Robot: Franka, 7 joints.
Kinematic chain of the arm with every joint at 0, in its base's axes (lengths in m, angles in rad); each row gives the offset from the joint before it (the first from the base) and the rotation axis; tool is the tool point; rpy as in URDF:
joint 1: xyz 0 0 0.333 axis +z
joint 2: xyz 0 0 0 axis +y
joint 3: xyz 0 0 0.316 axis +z
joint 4: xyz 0.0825 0 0 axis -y
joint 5: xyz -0.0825 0 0.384 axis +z
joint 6: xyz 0 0 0 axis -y
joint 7: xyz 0.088 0 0 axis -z
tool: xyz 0 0 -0.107 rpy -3.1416 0 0
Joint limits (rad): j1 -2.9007..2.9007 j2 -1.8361..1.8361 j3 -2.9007..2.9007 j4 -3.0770..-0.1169 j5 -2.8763..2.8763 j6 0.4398..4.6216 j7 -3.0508..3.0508
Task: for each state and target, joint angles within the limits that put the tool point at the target. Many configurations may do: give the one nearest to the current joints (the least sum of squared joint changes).
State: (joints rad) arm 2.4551 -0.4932 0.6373 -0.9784 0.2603 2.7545 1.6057
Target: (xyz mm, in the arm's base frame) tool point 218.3 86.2 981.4
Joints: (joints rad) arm 2.3661 -1.2157 -0.3474 -1.7646 0.3035 2.5960 1.6057
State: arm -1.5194 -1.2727 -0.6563 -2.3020 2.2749 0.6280 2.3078
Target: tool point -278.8 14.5 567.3
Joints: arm -1.5840 -1.3465 -1.1614 -2.8018 2.2725 0.4556 2.3078
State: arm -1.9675 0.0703 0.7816 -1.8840 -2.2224 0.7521 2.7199
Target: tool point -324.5 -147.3 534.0
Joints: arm -2.5403 -0.2416 0.1601 -2.5327 -1.8802 0.5185 2.7199
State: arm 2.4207 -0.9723 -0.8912 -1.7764 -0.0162 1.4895 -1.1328
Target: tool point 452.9 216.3 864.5
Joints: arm 2.4627 -0.9735 -0.9549 -1.2459 -0.0286 1.8447 -1.1328
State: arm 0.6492 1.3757 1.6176 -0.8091 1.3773 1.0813 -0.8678
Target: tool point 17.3 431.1 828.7
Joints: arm 0.6768 1.0092 1.9473 -1.1407 1.2409 0.7671 -0.8678
